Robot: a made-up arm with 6 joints. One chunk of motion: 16 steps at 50 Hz.
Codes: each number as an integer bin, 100 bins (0 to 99) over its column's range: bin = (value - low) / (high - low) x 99, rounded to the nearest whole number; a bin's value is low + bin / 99 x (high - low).
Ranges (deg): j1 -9..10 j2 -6..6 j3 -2..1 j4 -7..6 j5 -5..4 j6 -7..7
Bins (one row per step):
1: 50 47 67 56 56 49
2: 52 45 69 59 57 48
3: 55 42 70 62 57 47
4: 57 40 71 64 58 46
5: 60 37 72 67 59 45
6: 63 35 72 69 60 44
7: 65 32 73 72 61 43
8: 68 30 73 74 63 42
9: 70 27 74 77 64 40
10: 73 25 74 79 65 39
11: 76 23 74 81 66 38
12: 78 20 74 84 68 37
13: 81 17 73 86 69 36
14: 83 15 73 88 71 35
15: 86 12 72 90 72 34
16: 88 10 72 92 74 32
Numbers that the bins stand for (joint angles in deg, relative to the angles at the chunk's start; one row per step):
1: 0.60 -0.30 0.03 0.35 0.09 -0.07
2: 0.98 -0.55 0.09 0.75 0.18 -0.21
3: 1.56 -0.91 0.12 1.14 0.18 -0.35
4: 1.94 -1.15 0.15 1.40 0.27 -0.49
5: 2.52 -1.52 0.18 1.80 0.36 -0.64
6: 3.09 -1.76 0.18 2.06 0.45 -0.78
7: 3.47 -2.12 0.21 2.45 0.55 -0.92
8: 4.05 -2.36 0.21 2.72 0.73 -1.06
9: 4.43 -2.73 0.24 3.11 0.82 -1.34
10: 5.01 -2.97 0.24 3.37 0.91 -1.48
11: 5.59 -3.21 0.24 3.64 1.00 -1.63
12: 5.97 -3.58 0.24 4.03 1.18 -1.77
13: 6.55 -3.94 0.21 4.29 1.27 -1.91
14: 6.93 -4.18 0.21 4.56 1.45 -2.05
15: 7.51 -4.55 0.18 4.82 1.55 -2.19
16: 7.89 -4.79 0.18 5.08 1.73 -2.47

